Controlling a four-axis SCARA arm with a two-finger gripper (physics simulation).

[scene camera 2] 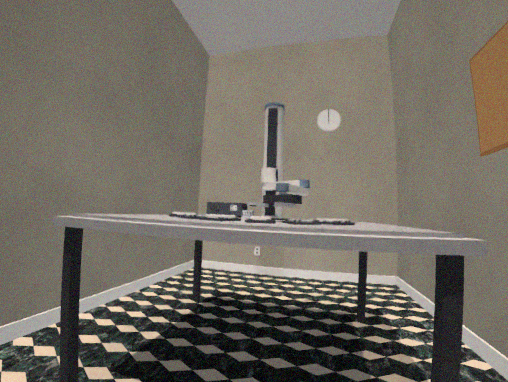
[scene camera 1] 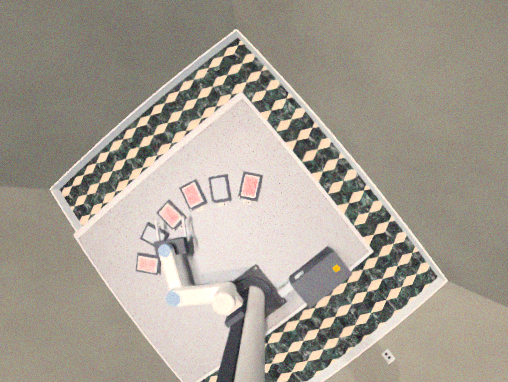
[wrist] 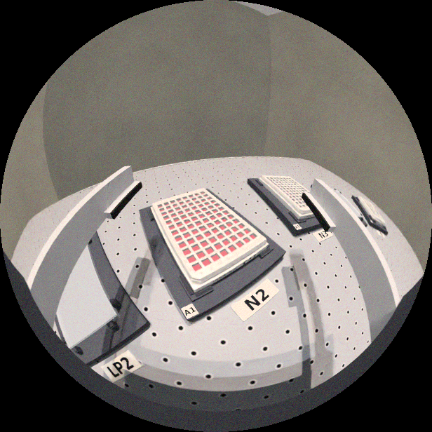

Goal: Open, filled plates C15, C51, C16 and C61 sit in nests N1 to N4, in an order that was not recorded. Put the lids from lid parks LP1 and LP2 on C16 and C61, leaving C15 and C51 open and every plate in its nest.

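Places are measured from the arm's base along level axes (x up, y right, z ahead), in millimetres.
Pixels of known places: gripper, fingertip midpoint: (scene camera 2: 260, 203) (scene camera 1: 169, 218); arm's base, origin of the base link: (scene camera 1: 252, 296).
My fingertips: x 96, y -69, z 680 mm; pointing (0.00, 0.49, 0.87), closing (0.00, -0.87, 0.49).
Observation:
For each thing: its middle in the pictures, then the offset to it from my fingertips. "spot": a spot on its surface instead.
- open N3 plate, body centre: (scene camera 2: 221, 216) (scene camera 1: 192, 195) dx -64, dy +177, dz +34 mm
- N4, body centre: (scene camera 1: 250, 186) dx -64, dy +484, dz -146 mm
- N1, body centre: (scene camera 1: 147, 264) dx -64, dy -326, dz -121 mm
- dark grey box, surface spot: (scene camera 1: 320, 276) spot: dx +32, dy +474, dz -779 mm
My gripper (scene camera 1: 173, 228) (wrist: 224, 176) is open and empty, above the table beside nest N2. Its fingers stand to either side of the N2 plate in the wrist view. The open, red-filled N2 plate (scene camera 1: 171, 214) (wrist: 210, 230) sits in its dark nest (wrist: 175, 295); its code is not readable. A pale lid (scene camera 1: 151, 233) (wrist: 86, 295) lies on LP2, partly behind the left finger. The open N3 plate (scene camera 1: 193, 194) (wrist: 287, 192) is behind right. A pale lid (scene camera 1: 219, 188) lies on LP1. Open, red-filled plates also sit in N4 (scene camera 1: 250, 186) and N1 (scene camera 1: 147, 263).
A dark grey box (scene camera 1: 320, 276) (scene camera 2: 222, 208) stands at the table's edge near the arm's base (scene camera 1: 262, 295). The arm's links (scene camera 1: 197, 296) reach over the table (scene camera 1: 235, 145) (scene camera 2: 400, 235). The nests and lid parks form an arc around the base.

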